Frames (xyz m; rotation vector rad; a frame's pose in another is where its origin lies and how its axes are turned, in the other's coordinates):
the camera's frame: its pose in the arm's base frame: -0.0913 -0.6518 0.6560 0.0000 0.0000 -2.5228
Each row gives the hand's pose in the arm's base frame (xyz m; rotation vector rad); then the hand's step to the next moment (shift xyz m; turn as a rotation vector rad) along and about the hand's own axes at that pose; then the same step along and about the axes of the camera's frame.
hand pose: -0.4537 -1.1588 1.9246 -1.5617 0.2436 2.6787
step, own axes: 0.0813 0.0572 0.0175 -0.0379 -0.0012 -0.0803
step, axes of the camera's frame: 0.0837 0.0117 -0.0552 -0.0666 0.0584 -0.0061
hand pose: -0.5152 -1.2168 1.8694 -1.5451 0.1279 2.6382
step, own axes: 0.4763 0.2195 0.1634 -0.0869 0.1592 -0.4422
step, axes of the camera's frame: 0.4325 -0.0795 -0.3292 -0.2097 0.4078 -0.1348
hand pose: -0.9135 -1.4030 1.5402 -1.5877 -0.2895 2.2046
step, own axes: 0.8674 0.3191 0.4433 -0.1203 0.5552 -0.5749
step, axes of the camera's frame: 0.5109 -0.5173 -0.7226 -0.0337 0.7470 -0.3067
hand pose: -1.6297 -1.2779 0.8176 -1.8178 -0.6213 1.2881
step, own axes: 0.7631 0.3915 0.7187 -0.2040 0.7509 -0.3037
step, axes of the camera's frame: -0.0092 -0.7326 -0.8458 0.2539 0.6446 -0.4666
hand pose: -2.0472 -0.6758 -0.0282 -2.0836 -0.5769 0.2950
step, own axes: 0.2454 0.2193 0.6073 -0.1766 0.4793 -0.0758
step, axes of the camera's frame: -0.2847 -0.3665 -0.5116 0.1990 0.3089 -0.3628
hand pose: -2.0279 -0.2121 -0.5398 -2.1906 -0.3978 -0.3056
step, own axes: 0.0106 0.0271 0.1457 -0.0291 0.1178 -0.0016
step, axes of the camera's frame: -0.0852 -0.0654 -0.1026 0.0278 0.0712 -0.0943
